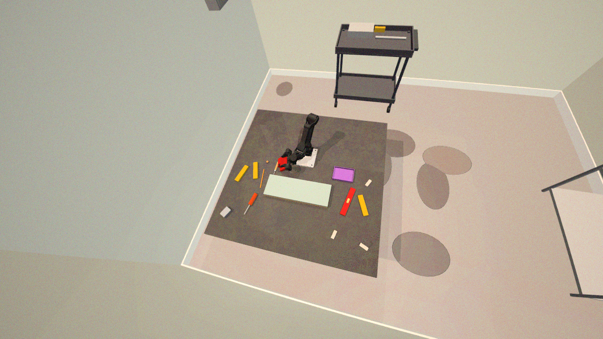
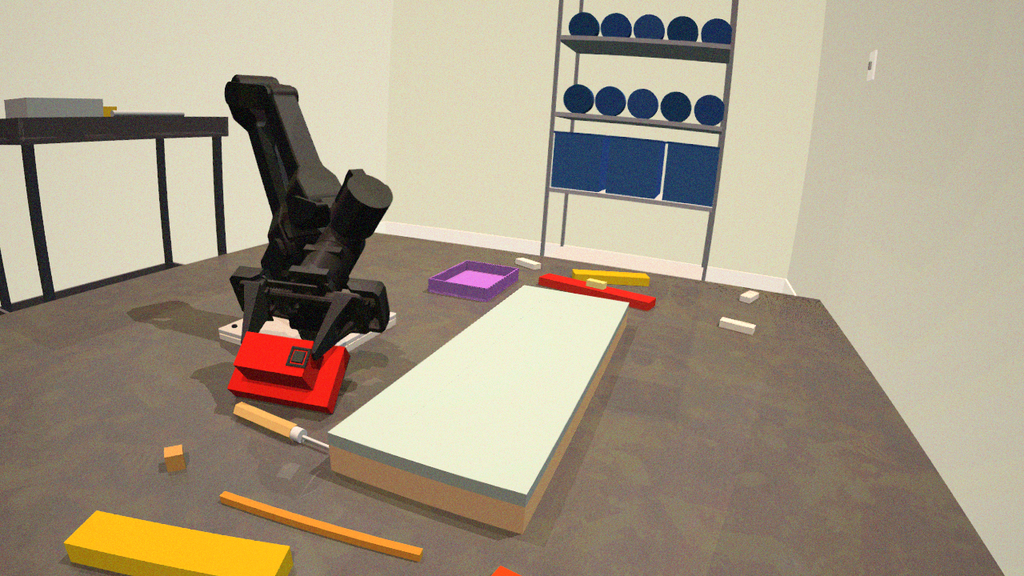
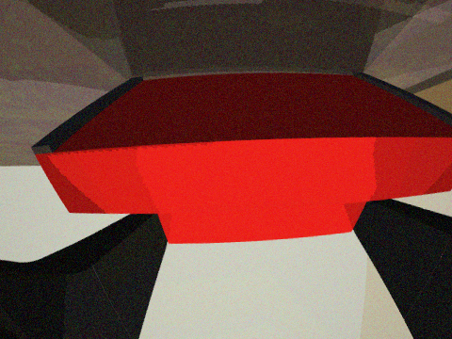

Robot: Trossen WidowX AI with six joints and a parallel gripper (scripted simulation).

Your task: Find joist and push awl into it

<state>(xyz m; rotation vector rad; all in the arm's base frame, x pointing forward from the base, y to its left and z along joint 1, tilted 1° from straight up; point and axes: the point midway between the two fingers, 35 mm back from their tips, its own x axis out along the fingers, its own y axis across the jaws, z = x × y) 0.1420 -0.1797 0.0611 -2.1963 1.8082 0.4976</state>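
Now: gripper tip 1 cm short of the red stud finder and 1 cm above it. Also, from my gripper tip: awl (5 cm ahead, 5 cm to the right, 6 cm below); then small orange cube (1 cm behind, 14 cm to the right, 6 cm below); then square indicator light (3 cm ahead).
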